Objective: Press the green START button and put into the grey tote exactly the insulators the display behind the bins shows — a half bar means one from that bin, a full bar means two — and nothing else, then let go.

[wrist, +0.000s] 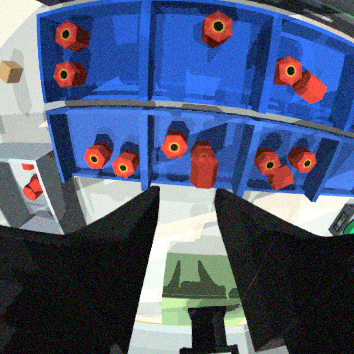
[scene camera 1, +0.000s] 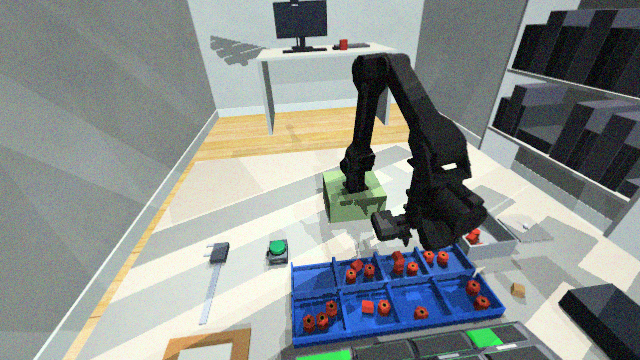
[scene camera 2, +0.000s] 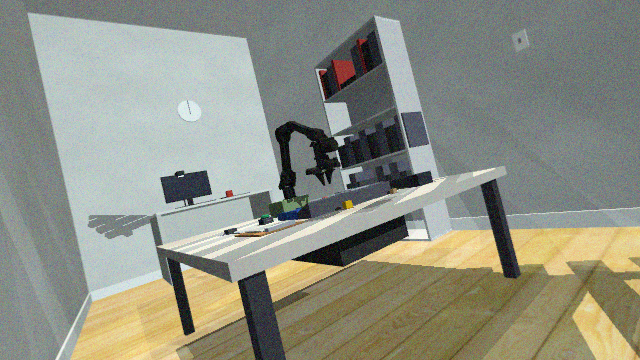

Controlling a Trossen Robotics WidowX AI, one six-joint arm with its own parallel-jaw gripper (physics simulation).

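Seen in the pictures: gripper, fingertip midpoint: (wrist: 187, 194) (scene camera 1: 413, 243) (scene camera 2: 327, 184); arm's base at its link origin: (wrist: 206, 312) (scene camera 1: 355, 186) (scene camera 2: 290, 198).
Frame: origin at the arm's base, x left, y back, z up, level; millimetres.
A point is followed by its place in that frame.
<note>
My gripper (scene camera 2: 325, 183) {z 25, x 8, y -287 mm} (wrist: 187, 194) {z 25, x 8, y -287 mm} is partly open and empty, above the near edge of the blue bin tray (scene camera 1: 400, 327) (wrist: 146, 60). Past its fingertips, in a near-row bin, one red insulator (wrist: 204, 172) {z -31, x -6, y -269 mm} leans on or overlaps another; an upright insulator (wrist: 174, 145) {z -54, x 20, y -290 mm} stands beside them. Other bins hold one to three insulators each; one near-row bin at the left in scene camera 1 is empty. The grey tote (scene camera 1: 492, 249) {z -50, x 233, y -318 mm} (wrist: 52, 192) {z -39, x 179, y -257 mm} holds red insulators (scene camera 1: 473, 236) {z -55, x 229, y -264 mm} (wrist: 33, 189) {z -54, x 234, y -255 mm}, partly hidden. The green START button (scene camera 1: 277, 246) {z -44, x -279, y -122 mm} (scene camera 2: 265, 217) {z -55, x -290, y -134 mm} is left of the bins. The display shows green bars (scene camera 1: 484, 337) {z -37, x 37, y -476 mm} (scene camera 1: 325, 355) {z -40, x -244, y -407 mm}, cut off.
A caliper-like tool (scene camera 1: 219, 252) {z -65, x -432, y -67 mm} and a wooden frame (scene camera 1: 242, 340) {z -78, x -389, y -312 mm} lie at the left in scene camera 1. A small tan block (scene camera 1: 518, 290) {z -64, x 203, y -418 mm} (wrist: 10, 72) {z -66, x 201, y -410 mm} and a dark box (scene camera 1: 600, 315) {z -32, x 267, y -520 mm} are at the right. The arm stands on a green base (scene camera 1: 340, 212) {z -44, x -72, y -53 mm}. A yellow block (scene camera 2: 347, 204) {z -68, x -222, y -565 mm} is near the display.
</note>
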